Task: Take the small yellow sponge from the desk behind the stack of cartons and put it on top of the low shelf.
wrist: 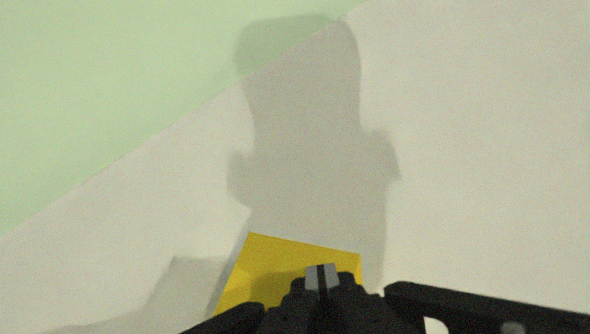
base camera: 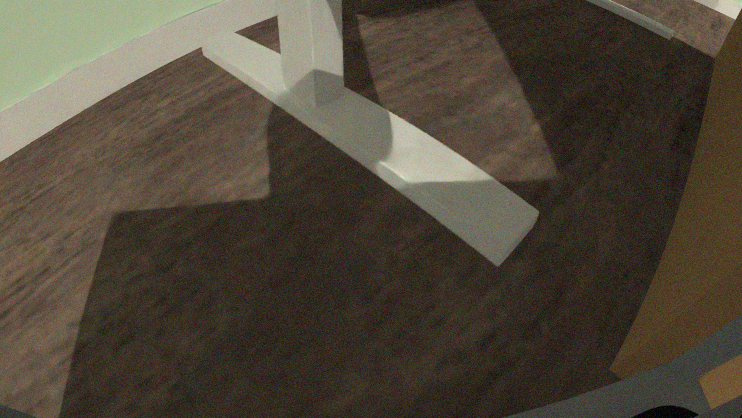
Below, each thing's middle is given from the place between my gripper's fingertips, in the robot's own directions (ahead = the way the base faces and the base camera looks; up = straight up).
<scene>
Now: the yellow sponge (wrist: 266, 266) 2 cm behind my hand, 3 cm to the left of it and 3 cm below it.
</scene>
